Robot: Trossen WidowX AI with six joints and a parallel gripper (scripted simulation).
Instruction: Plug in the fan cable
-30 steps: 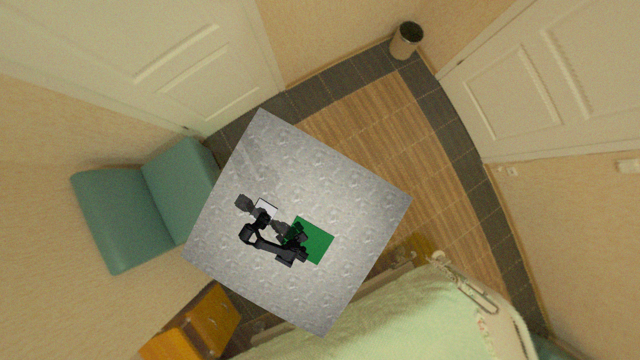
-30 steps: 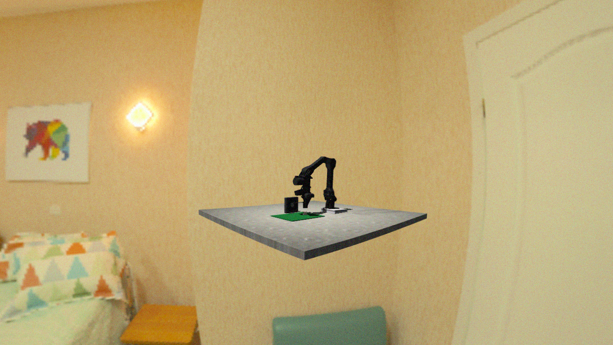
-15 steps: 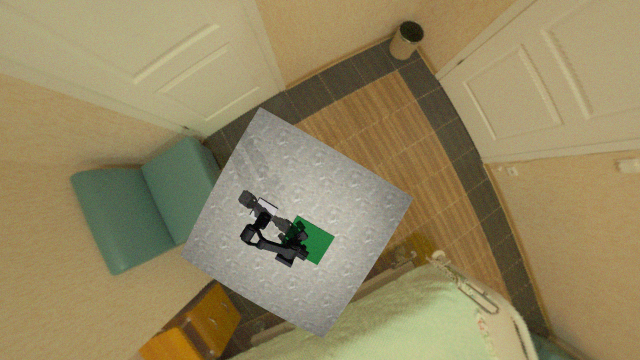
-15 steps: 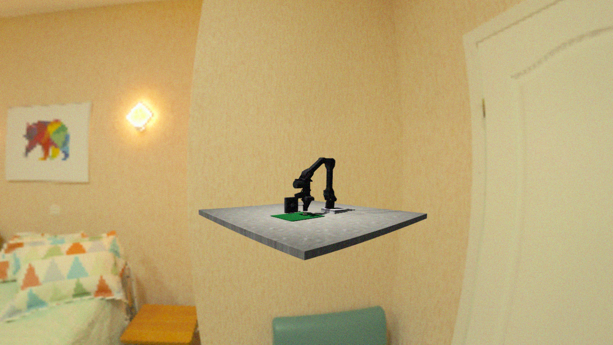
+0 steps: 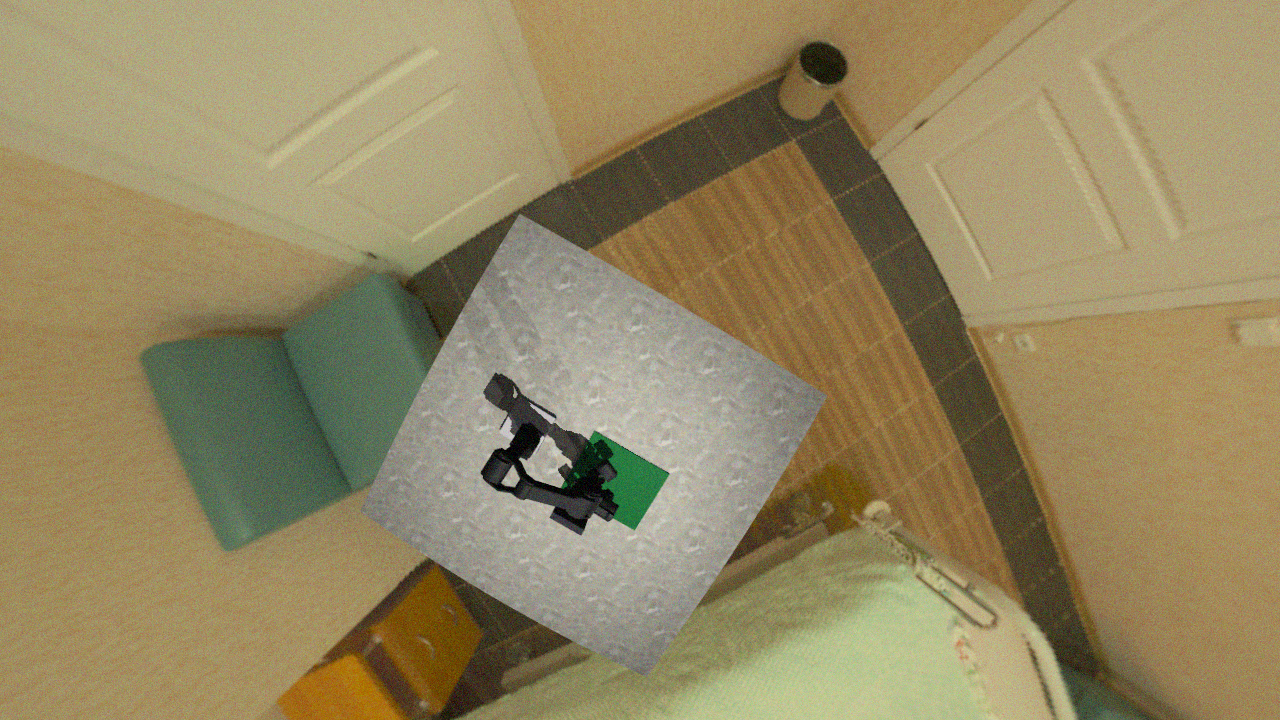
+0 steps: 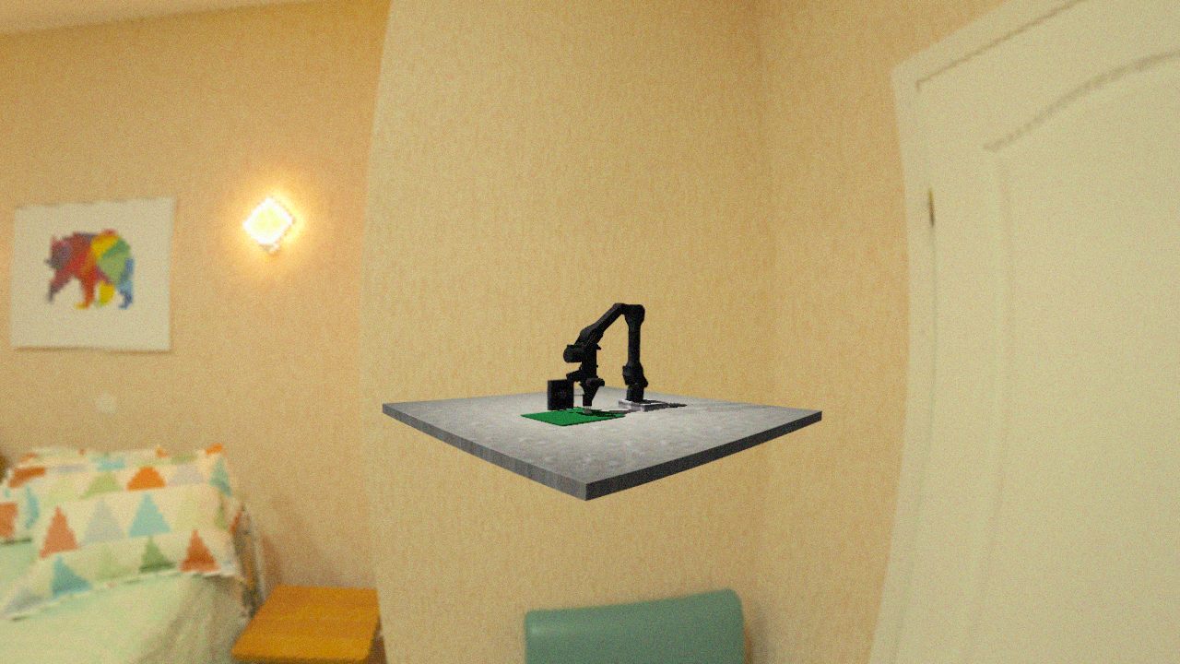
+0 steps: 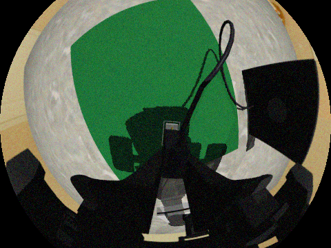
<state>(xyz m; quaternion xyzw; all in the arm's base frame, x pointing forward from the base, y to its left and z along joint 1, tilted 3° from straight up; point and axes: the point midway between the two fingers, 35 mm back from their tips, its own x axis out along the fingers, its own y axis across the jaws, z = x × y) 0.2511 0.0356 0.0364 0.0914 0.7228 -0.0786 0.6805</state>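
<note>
Now: the fan header 10 mm ahead of my gripper tip and 40 mm below it. From my gripper tip the other things lie so: black fan 30 mm ahead, 150 mm to the right, 20 mm above; green board 80 mm ahead, 20 mm to the left, 60 mm below; dark plug 10 mm ahead, 10 mm above.
</note>
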